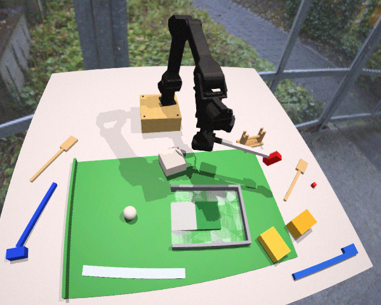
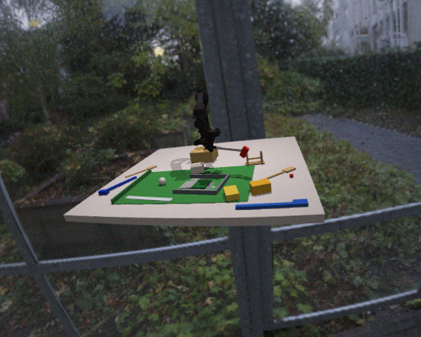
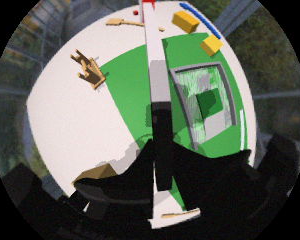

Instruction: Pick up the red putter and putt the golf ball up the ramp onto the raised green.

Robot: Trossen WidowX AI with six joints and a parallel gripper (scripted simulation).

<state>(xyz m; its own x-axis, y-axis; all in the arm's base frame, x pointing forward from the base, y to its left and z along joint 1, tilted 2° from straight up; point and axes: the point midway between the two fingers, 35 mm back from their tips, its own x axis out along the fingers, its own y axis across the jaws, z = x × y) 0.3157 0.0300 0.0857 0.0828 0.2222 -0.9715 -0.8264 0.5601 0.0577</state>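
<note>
Right now my gripper tip is 40 mm past the white block, 110 mm to the left of it and 100 mm above it. Round my gripper tip: green mat 150 mm ahead, 160 mm to the right, 130 mm below; then red putter 60 mm ahead, 100 mm to the left, 20 mm above; then grey frame 200 mm ahead, 50 mm to the right, 120 mm below.
</note>
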